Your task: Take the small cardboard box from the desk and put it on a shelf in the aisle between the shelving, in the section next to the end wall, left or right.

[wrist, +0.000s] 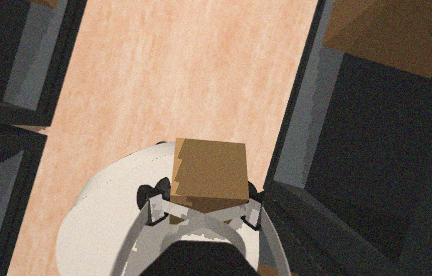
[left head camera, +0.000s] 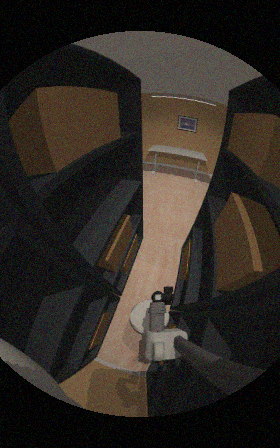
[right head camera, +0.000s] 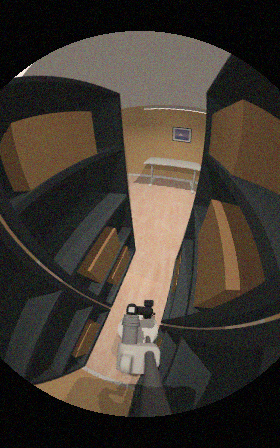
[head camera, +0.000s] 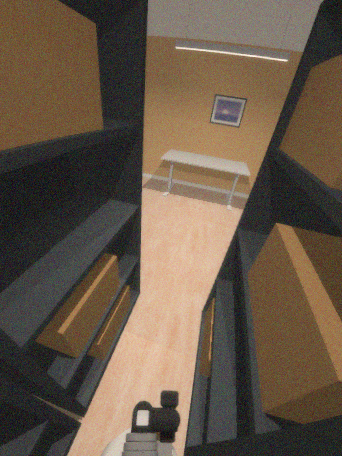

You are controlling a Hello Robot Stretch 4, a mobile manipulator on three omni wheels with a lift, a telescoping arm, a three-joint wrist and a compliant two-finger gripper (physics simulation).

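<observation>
In the wrist view my gripper is shut on the small brown cardboard box, with a dark fingertip at each side of it. The box is held up over the edge of my white round base. The head views show the wrist's dark parts, but the fingers and the box cannot be made out there. Dark shelving with grey boards stands on the left and on the right of the aisle.
Large brown boxes stand on the left shelving and the right shelving. The wooden aisle floor runs to a white table by the far wall, below a framed picture. The right shelving's edge is close beside the gripper.
</observation>
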